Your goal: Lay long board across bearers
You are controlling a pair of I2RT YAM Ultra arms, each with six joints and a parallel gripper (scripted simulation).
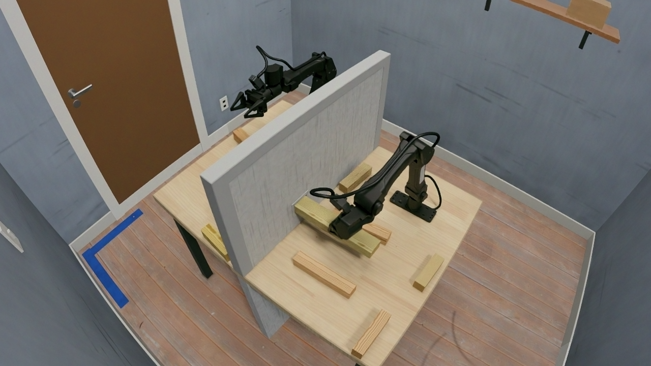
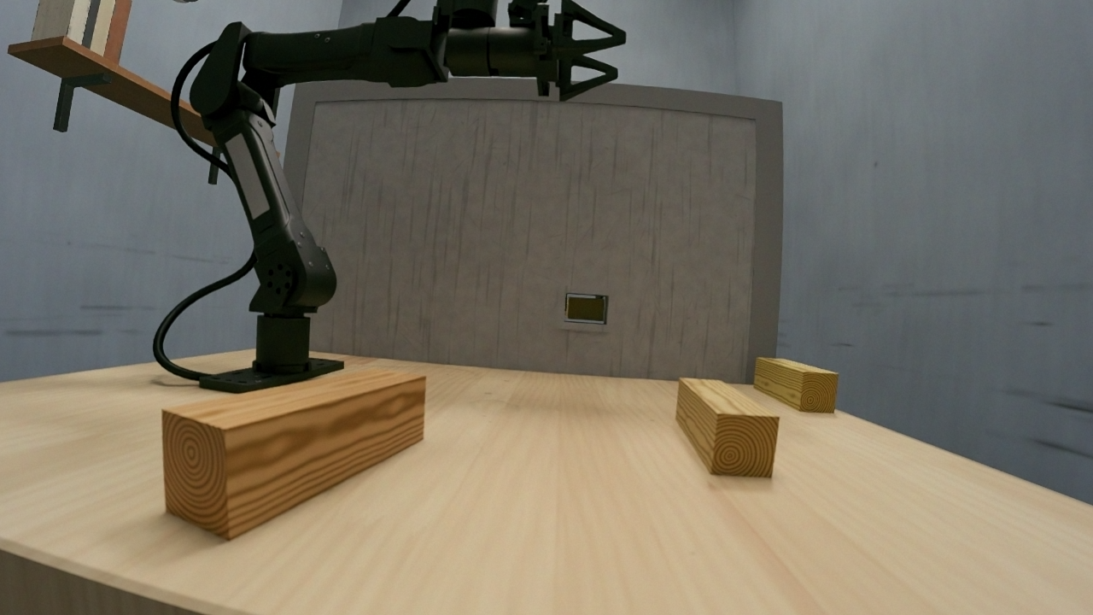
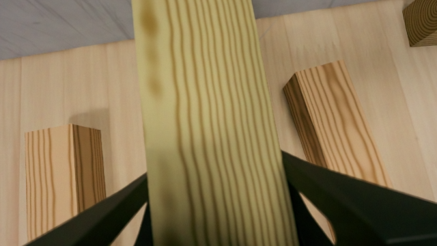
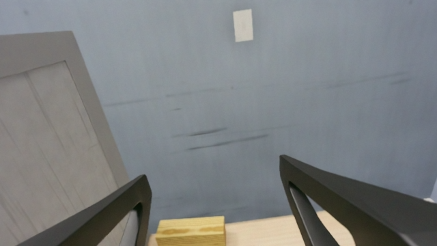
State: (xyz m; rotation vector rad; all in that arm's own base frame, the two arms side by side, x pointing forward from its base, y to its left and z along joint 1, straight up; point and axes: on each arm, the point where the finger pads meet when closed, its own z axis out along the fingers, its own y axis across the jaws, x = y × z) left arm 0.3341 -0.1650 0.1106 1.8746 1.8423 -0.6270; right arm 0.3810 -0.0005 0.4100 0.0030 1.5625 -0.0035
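Right now my left hand is 14 cm short of the wooden bearer, 9 cm above it and 7 cm to the right of it. From my left hand the other things lie so: thick block 67 cm to the right, 13 cm behind, 9 cm below; then long pale board right at my left hand.
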